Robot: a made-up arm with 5 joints.
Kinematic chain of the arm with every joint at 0, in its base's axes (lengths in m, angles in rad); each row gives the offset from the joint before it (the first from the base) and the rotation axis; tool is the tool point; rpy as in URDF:
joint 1: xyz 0 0 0.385 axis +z
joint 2: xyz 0 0 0 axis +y
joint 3: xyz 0.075 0 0.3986 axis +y
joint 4: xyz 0.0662 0 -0.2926 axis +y
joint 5: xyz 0.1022 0 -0.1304 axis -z
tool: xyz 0 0 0 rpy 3.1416 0 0
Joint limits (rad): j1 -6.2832..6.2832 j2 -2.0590..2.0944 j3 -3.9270..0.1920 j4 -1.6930..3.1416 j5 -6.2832..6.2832
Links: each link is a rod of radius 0.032 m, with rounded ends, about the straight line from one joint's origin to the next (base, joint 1, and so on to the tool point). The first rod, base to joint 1, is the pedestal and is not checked.
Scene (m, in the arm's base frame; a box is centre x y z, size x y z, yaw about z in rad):
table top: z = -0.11
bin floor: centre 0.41 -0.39 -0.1 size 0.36 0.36 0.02 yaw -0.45
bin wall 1: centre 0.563 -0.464 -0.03 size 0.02 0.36 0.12 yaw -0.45
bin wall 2: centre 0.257 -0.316 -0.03 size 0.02 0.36 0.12 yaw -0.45
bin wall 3: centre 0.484 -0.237 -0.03 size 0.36 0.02 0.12 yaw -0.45
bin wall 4: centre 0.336 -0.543 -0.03 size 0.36 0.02 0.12 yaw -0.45
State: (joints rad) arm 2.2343 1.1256 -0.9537 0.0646 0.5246
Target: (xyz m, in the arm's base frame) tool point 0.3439 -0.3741 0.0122
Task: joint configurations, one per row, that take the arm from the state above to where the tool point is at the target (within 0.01 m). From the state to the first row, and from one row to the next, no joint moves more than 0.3 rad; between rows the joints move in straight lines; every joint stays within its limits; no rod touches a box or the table.
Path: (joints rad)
1: 2.2423 0.8357 -1.2165 -0.0271 0.5246
2: 2.2503 0.5458 -1.4793 -0.1188 0.5246
3: 2.2583 0.2559 -1.7420 -0.2105 0.5246
4: 2.2662 -0.0340 -2.0048 -0.3022 0.5246
5: 2.2742 -0.3238 -2.2676 -0.3938 0.5246
6: 2.2822 -0.6137 -2.5304 -0.4855 0.5246
7: 2.2902 -0.9036 -2.7932 -0.5772 0.5246
8: 2.2982 -1.1935 -3.0560 -0.6689 0.5246
9: 2.3062 -1.4834 -3.3187 -0.7606 0.5246
10: 2.3142 -1.7733 -3.5815 -0.8523 0.5246

